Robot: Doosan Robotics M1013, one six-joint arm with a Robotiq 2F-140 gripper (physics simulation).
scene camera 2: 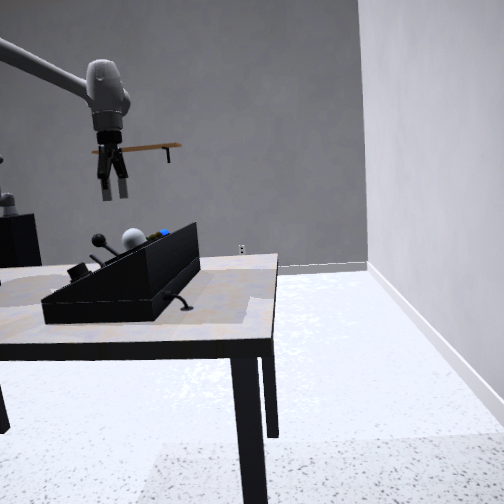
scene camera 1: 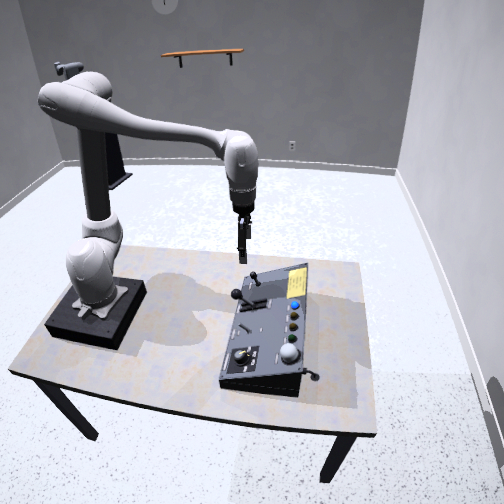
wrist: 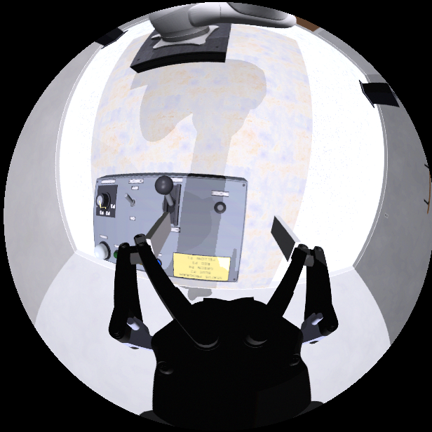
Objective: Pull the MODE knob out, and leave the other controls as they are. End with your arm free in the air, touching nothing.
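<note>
The MODE knob (scene camera 1: pixel 253 275) (wrist: pixel 220 207) is a small dark round knob on a stem at the console's far end in the scene camera 1 view. In the wrist view it appears as a dark ring under a label too small to read. It does not show in the scene camera 2 view. The sloped grey console (scene camera 1: pixel 274 327) (scene camera 2: pixel 125 282) (wrist: pixel 231 232) stands on the table. My gripper (scene camera 1: pixel 245 247) (scene camera 2: pixel 115 196) (wrist: pixel 222 222) is open and empty, pointing down in the air above the knob's end of the console, apart from everything.
The console also bears a black ball-topped lever (scene camera 1: pixel 236 294) (scene camera 2: pixel 98 240) (wrist: pixel 164 185), a toggle (scene camera 1: pixel 244 328) (wrist: pixel 130 200), a dial (scene camera 1: pixel 241 356) (wrist: pixel 102 201), a white ball (scene camera 1: pixel 289 353) (scene camera 2: pixel 133 239) and a bright blue lamp (scene camera 1: pixel 295 305). A hooked part (scene camera 1: pixel 314 376) (scene camera 2: pixel 185 303) sticks out behind.
</note>
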